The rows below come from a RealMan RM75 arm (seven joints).
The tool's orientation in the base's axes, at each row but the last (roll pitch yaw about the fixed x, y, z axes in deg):
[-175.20, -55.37, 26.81]
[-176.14, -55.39, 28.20]
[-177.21, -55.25, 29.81]
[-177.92, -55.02, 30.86]
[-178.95, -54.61, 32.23]
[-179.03, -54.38, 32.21]
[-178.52, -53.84, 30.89]
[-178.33, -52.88, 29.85]
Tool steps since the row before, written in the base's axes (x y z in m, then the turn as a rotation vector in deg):
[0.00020, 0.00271, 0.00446, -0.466, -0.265, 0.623]
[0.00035, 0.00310, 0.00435, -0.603, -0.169, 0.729]
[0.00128, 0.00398, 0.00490, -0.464, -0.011, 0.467]
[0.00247, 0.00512, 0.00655, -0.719, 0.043, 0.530]
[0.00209, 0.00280, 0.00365, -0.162, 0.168, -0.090]
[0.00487, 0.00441, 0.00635, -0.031, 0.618, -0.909]
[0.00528, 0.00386, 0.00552, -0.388, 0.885, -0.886]
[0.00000, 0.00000, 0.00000, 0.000, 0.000, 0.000]
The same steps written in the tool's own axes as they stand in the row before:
[0.00447, -0.00244, -0.00118, 0.208, -0.040, -0.794]
[0.00459, -0.00263, -0.00084, 0.253, -0.197, -0.906]
[0.00579, -0.00283, -0.00012, 0.151, -0.250, -0.590]
[0.00809, -0.00312, 0.00025, 0.093, -0.434, -0.776]
[0.00486, -0.00124, 0.00057, -0.101, -0.228, 0.018]
[0.00893, -0.00111, 0.00158, -0.562, -0.526, 0.785]
[0.00830, -0.00055, 0.00202, -0.644, -0.942, 0.645]
[0.00000, 0.00000, 0.00000, 0.000, 0.000, 0.000]

